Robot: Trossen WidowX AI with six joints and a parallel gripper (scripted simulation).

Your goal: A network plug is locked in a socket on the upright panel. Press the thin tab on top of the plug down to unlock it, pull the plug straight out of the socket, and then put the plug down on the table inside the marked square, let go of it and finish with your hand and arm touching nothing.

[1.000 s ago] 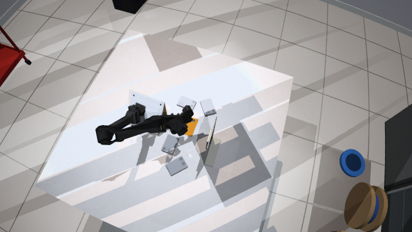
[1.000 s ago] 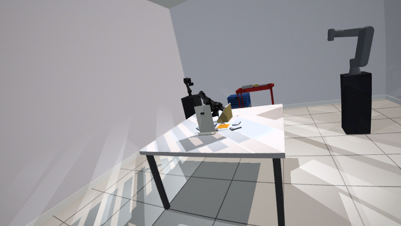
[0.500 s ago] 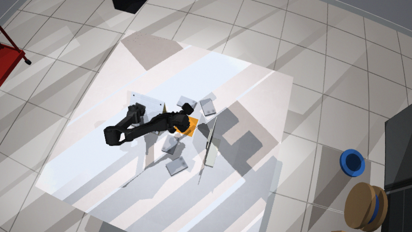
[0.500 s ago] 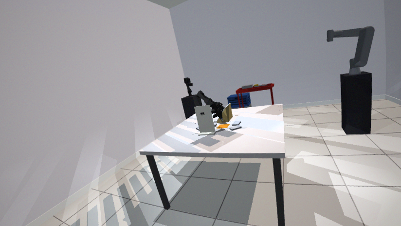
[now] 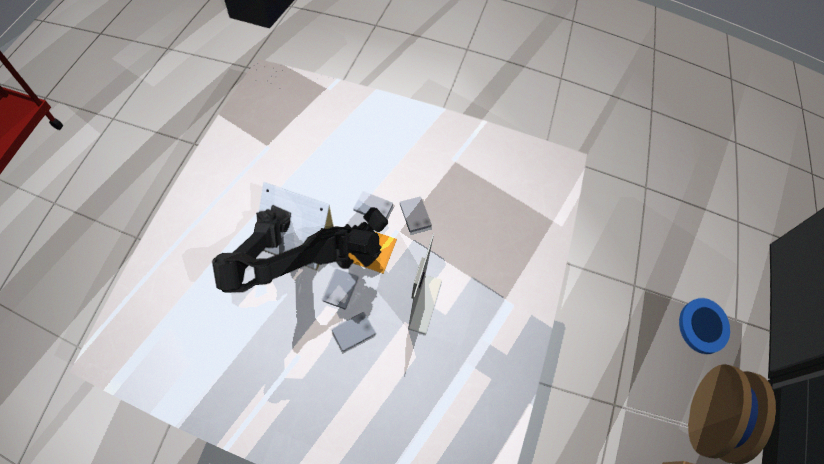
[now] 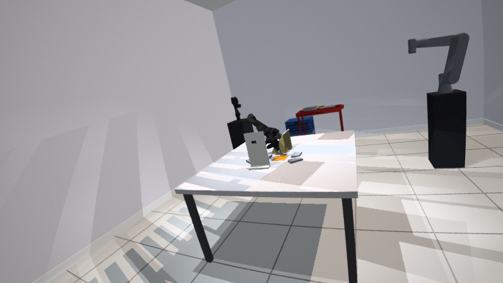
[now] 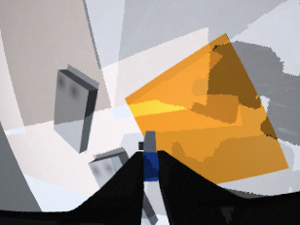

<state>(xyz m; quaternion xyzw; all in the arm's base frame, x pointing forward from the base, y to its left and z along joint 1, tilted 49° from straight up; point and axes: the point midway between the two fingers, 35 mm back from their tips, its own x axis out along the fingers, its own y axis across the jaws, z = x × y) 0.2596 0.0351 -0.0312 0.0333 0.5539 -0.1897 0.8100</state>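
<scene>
My gripper tip is 1 cm past the orange marked square and 7 cm above it. The rest, counted from my gripper tip: upright panel: 19 cm ahead, 11 cm to the right, 6 cm above; network plug: right at my gripper tip.
</scene>
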